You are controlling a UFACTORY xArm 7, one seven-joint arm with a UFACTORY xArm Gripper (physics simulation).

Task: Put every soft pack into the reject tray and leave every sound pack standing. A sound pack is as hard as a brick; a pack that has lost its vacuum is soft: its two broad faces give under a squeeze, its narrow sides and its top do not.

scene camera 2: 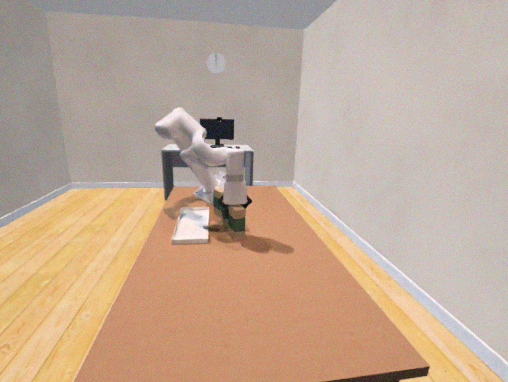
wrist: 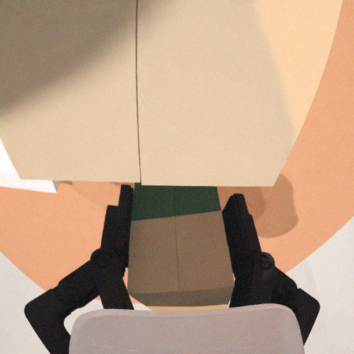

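Pixels of known places: arm's base, origin of its link: (scene camera 2: 212, 186).
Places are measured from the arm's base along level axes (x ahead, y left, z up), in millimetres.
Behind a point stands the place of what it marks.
A brown pack with a green band (scene camera 2: 236, 221) @[z 24, x 638, y 152 mm] (wrist: 180, 252) stands upright, nearest the scene camera. My gripper (scene camera 2: 237, 206) (wrist: 179, 203) is open, lowered around this pack. One finger is on each side, very close to it; contact cannot be told. A beige pack top with a central seam (wrist: 200, 100) fills much of the wrist view, close to the lens. Behind the front pack in the scene view, another green-banded pack (scene camera 2: 218, 199) @[z 26, x 345, y 59 mm] shows partly. The white reject tray (scene camera 2: 190, 242) @[z -60, x 666, y -39 mm] (wrist: 30, 180) lies left of the packs. Softness cannot be told by sight.
The brown table (scene camera 2: 240, 310) @[z -67, x 1068, y 162 mm] extends toward the scene camera. The white arm (scene camera 2: 197, 150) @[z 311, x 561, y -14 mm] reaches over the packs from the back. The standing packs are close together behind the gripped area. A desk with a monitor (scene camera 2: 217, 129) stands beyond the table.
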